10 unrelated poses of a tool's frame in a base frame.
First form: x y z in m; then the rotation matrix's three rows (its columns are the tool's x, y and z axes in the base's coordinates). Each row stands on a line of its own.
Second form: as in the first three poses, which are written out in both.
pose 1, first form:
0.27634 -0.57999 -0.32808
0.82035 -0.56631 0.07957
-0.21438 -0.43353 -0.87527
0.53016 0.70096 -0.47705
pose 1, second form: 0.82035 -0.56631 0.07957 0.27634; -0.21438 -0.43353 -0.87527 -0.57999; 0.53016 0.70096 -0.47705 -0.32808; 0 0 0 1
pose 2, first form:
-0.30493 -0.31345 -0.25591
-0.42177 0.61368 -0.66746
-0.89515 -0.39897 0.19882
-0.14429 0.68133 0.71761
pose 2, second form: -0.42177 0.61368 -0.66746 -0.30493; -0.89515 -0.39897 0.19882 -0.31345; -0.14429 0.68133 0.71761 -0.25591; 0 0 0 1
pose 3, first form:
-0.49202 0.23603 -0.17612
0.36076 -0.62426 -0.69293
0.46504 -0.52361 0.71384
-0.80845 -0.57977 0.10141
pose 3, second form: 0.36076 -0.62426 -0.69293 -0.49202; 0.46504 -0.52361 0.71384 0.23603; -0.80845 -0.57977 0.10141 -0.17612; 0 0 0 1
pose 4, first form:
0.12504 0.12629 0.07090
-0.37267 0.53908 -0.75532
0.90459 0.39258 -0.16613
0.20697 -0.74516 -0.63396
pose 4, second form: -0.37267 0.53908 -0.75532 0.12504; 0.90459 0.39258 -0.16613 0.12629; 0.20697 -0.74516 -0.63396 0.07090; 0 0 0 1
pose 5, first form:
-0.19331 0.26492 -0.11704
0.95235 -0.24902 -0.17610
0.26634 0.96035 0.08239
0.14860 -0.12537 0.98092
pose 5, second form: 0.95235 -0.24902 -0.17610 -0.19331; 0.26634 0.96035 0.08239 0.26492; 0.14860 -0.12537 0.98092 -0.11704; 0 0 0 1
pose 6, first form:
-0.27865 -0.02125 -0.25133
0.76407 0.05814 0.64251
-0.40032 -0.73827 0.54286
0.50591 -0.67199 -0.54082
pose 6, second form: 0.76407 0.05814 0.64251 -0.27865; -0.40032 -0.73827 0.54286 -0.02125; 0.50591 -0.67199 -0.54082 -0.25133; 0 0 0 1
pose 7, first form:
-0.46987 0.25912 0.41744
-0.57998 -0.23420 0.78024
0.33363 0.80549 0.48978
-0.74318 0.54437 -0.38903
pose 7, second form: -0.57998 -0.23420 0.78024 -0.46987; 0.33363 0.80549 0.48978 0.25912; -0.74318 0.54437 -0.38903 0.41744; 0 0 0 1
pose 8, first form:
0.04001 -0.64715 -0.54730
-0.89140 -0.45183 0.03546
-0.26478 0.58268 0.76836
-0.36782 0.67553 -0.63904
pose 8, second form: -0.89140 -0.45183 0.03546 0.04001; -0.26478 0.58268 0.76836 -0.64715; -0.36782 0.67553 -0.63904 -0.54730; 0 0 0 1
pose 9, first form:
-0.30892 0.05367 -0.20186
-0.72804 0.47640 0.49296
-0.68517 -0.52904 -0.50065
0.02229 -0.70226 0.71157
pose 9, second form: -0.72804 0.47640 0.49296 -0.30892; -0.68517 -0.52904 -0.50065 0.05367; 0.02229 -0.70226 0.71157 -0.20186; 0 0 0 1
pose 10, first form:
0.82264 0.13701 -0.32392
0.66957 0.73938 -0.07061
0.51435 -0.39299 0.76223
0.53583 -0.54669 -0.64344
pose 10, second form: 0.66957 0.73938 -0.07061 0.82264; 0.51435 -0.39299 0.76223 0.13701; 0.53583 -0.54669 -0.64344 -0.32392; 0 0 0 1
